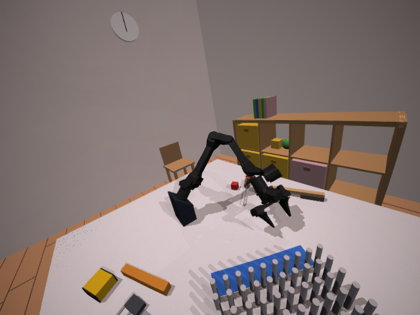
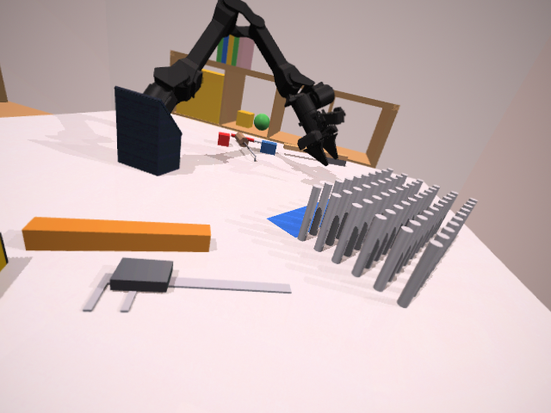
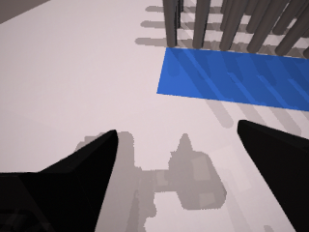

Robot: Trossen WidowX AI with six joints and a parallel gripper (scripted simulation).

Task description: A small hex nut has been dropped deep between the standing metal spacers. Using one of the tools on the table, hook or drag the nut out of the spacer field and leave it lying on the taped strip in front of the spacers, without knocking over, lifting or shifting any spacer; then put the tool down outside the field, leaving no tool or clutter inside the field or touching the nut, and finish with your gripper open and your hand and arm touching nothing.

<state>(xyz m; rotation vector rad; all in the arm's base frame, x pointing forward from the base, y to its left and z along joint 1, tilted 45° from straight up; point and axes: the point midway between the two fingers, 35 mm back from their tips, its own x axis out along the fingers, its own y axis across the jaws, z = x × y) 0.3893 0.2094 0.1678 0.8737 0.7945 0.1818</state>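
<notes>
Now: gripper tip 260 mm past the blue cube, 180 mm to the right of it and 60 mm above it. From my gripper tip the other things lie so: red cube (410 mm behind, 100 mm to the left, 60 mm below); thin metal rod (310 mm behind, 100 mm to the left, 60 mm below); blue taped strip (180 mm to the right, 80 mm below, 40 mm ahead).
</notes>
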